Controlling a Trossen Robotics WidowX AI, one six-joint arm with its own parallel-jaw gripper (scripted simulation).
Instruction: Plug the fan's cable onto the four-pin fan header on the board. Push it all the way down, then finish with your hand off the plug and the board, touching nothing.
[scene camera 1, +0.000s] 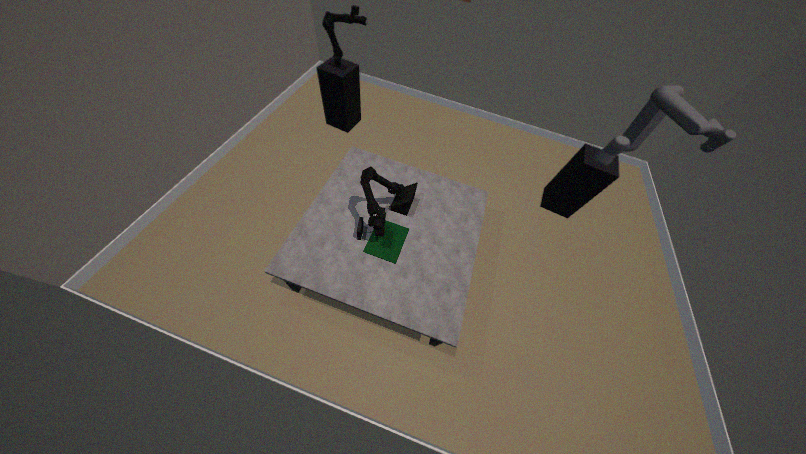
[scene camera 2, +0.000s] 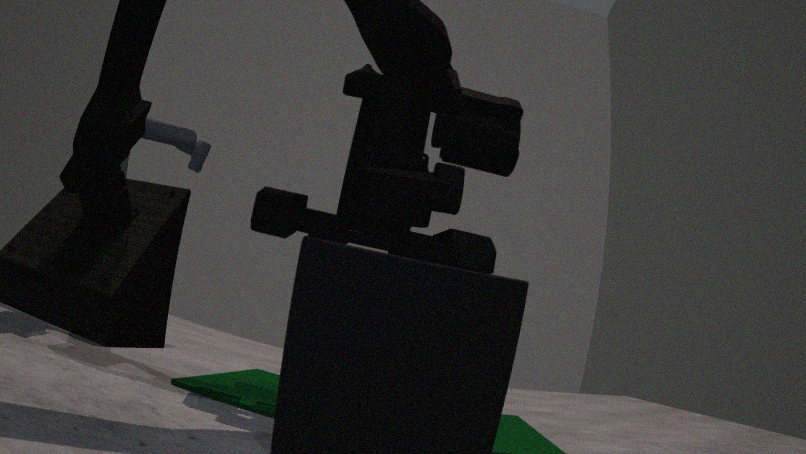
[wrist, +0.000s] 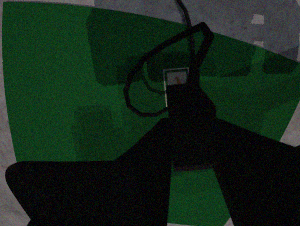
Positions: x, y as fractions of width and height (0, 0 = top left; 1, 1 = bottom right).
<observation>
The gripper (wrist: 0.62, 0.55): 10 cm from the lens. A dark fan plug (wrist: 0.64, 0.56): 6 cm from the lens. A green board (wrist: 0.23, 0.31) is 17 cm from the lens. The marked spots on the dark fan plug and the green board are 13 cm apart.
</observation>
